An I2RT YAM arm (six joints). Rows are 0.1 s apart.
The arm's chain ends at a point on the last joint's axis. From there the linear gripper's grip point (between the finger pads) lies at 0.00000 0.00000 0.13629 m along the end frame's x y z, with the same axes.
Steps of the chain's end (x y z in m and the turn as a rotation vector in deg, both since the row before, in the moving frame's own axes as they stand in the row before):
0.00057, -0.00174, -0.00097, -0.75, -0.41, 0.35
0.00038, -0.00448, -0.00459, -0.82, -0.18, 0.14
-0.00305, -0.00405, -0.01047, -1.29, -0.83, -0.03
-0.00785, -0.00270, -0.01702, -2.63, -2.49, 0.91
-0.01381, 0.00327, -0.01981, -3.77, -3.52, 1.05
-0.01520, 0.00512, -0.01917, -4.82, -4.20, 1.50
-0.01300, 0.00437, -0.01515, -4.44, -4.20, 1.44
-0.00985, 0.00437, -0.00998, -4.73, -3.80, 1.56
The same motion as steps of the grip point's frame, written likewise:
-0.00041, 0.00004, -0.00099, -0.75, -0.41, 0.35
-0.00005, -0.00253, -0.00460, -0.82, -0.18, 0.14
-0.00502, -0.00098, -0.01052, -1.29, -0.83, -0.03
-0.01382, 0.00350, -0.01729, -2.63, -2.49, 0.91
-0.02225, 0.01215, -0.02036, -3.77, -3.52, 1.05
-0.02532, 0.01643, -0.02002, -4.82, -4.20, 1.50
-0.02310, 0.01478, -0.01592, -4.44, -4.20, 1.44
-0.01902, 0.01548, -0.01074, -4.73, -3.80, 1.56

